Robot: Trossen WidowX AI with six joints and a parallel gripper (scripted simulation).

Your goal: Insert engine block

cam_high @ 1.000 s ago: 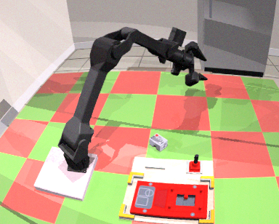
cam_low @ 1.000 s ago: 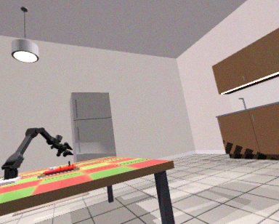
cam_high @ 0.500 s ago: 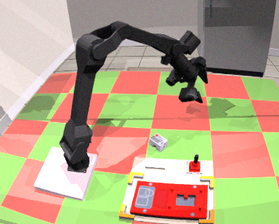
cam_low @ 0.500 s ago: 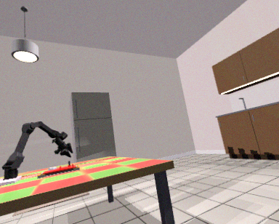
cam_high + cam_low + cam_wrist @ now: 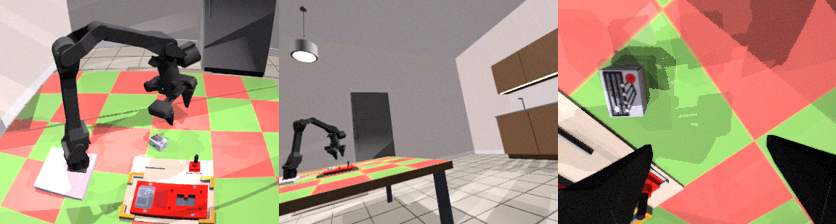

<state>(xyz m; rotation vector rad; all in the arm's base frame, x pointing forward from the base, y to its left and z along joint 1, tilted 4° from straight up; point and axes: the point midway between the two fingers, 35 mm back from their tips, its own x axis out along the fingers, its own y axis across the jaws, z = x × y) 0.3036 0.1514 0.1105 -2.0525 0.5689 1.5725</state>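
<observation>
The grey engine block is 80 mm below my gripper tip, 70 mm behind it and 40 mm to the right of it.
</observation>
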